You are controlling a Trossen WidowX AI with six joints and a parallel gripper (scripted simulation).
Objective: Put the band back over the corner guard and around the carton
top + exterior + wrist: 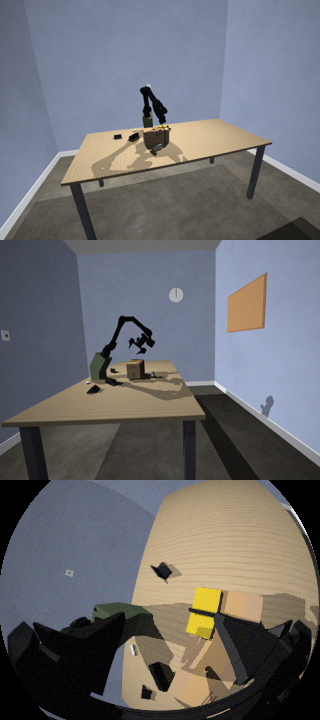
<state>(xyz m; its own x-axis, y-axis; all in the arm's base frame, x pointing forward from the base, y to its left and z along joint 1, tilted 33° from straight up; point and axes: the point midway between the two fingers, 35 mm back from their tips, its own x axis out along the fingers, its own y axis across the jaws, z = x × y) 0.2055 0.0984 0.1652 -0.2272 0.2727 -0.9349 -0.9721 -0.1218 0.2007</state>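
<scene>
Now: hand 18 cm above the brown carton, 6 cm to the left of it and 1 cm short of it. Round my hand: white piece 38 cm behind, 25 cm below, 22 cm to the right.
</scene>
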